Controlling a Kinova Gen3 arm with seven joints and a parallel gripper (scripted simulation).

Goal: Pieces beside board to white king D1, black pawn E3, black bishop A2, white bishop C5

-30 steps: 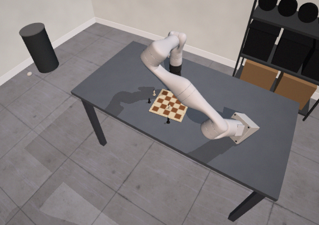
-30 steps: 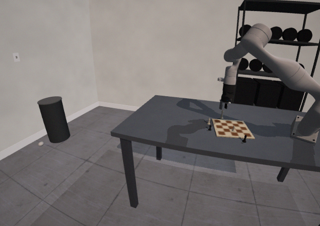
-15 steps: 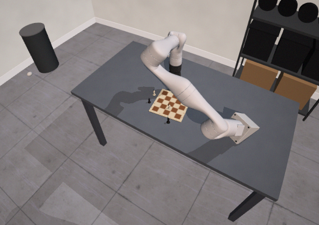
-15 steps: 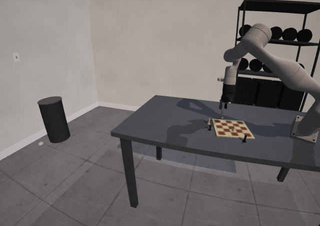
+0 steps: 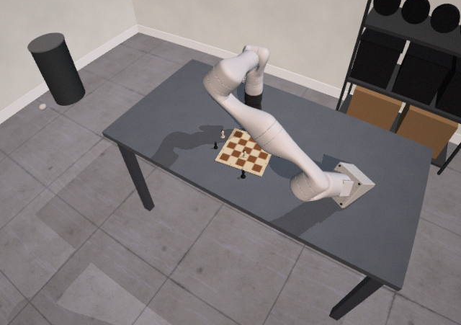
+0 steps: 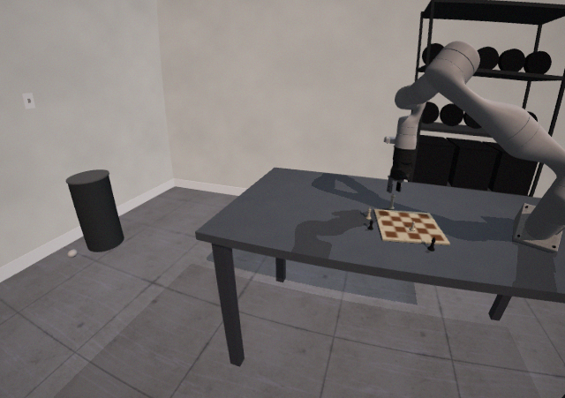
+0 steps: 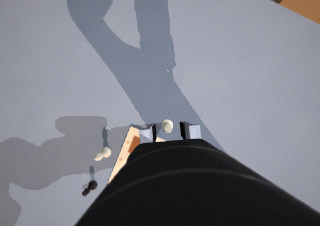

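The white king lies 60 mm below my hand. From my hand the other things lie so: chessboard 80 mm behind, 120 mm to the left, 90 mm below; then white bishop 60 mm ahead, 130 mm to the left, 70 mm below; then black pawn 40 mm ahead, 200 mm to the left, 80 mm below.
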